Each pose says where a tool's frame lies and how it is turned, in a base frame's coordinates. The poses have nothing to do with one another.
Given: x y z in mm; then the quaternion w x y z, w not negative.
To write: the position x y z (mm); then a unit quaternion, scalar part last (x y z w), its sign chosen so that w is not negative. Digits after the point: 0 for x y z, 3 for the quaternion.
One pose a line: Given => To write
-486 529 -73 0.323 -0.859 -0.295 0.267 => -486 529 -73 -0.859 -0.295 0.267 0.323
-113 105 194 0.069 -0.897 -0.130 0.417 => -113 105 194 -0.897 -0.130 0.417 0.069
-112 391 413 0.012 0.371 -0.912 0.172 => -112 391 413 0.371 -0.912 0.172 0.012
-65 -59 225 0.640 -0.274 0.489 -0.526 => -65 -59 225 -0.274 0.489 -0.526 0.640
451 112 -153 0.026 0.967 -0.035 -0.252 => 451 112 -153 0.967 -0.035 -0.252 0.026
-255 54 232 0.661 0.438 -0.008 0.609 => -255 54 232 0.438 -0.008 0.609 0.661
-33 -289 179 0.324 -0.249 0.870 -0.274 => -33 -289 179 -0.249 0.870 -0.274 0.324
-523 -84 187 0.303 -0.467 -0.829 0.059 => -523 -84 187 -0.467 -0.829 0.059 0.303
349 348 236 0.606 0.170 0.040 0.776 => 349 348 236 0.170 0.040 0.776 0.606
